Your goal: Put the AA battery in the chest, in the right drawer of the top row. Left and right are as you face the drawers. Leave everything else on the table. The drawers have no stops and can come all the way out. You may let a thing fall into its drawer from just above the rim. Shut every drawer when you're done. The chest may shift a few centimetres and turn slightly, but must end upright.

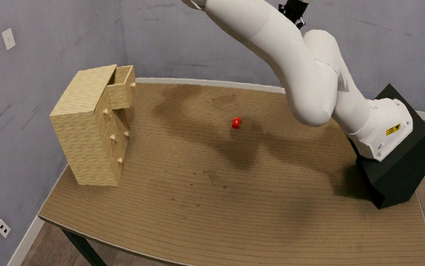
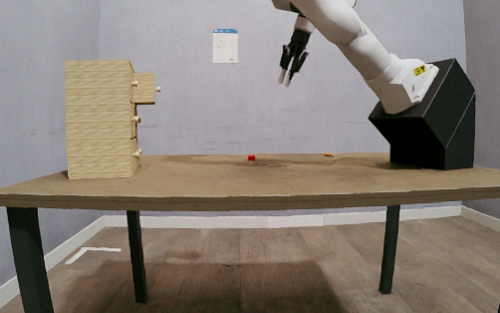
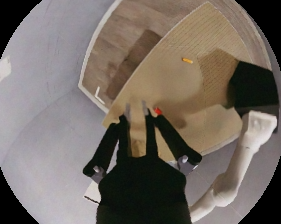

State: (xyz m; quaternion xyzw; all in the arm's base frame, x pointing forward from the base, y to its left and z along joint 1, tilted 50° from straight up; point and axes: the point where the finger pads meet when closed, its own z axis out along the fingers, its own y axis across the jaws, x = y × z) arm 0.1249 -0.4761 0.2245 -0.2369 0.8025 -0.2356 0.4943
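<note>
Now: hand 33 cm above the AA battery, 19 cm past it and 4 cm to the right of it. From my hand the other things lie so: small red block 33 cm below, 16 cm ahead, 14 cm to the left.
</note>
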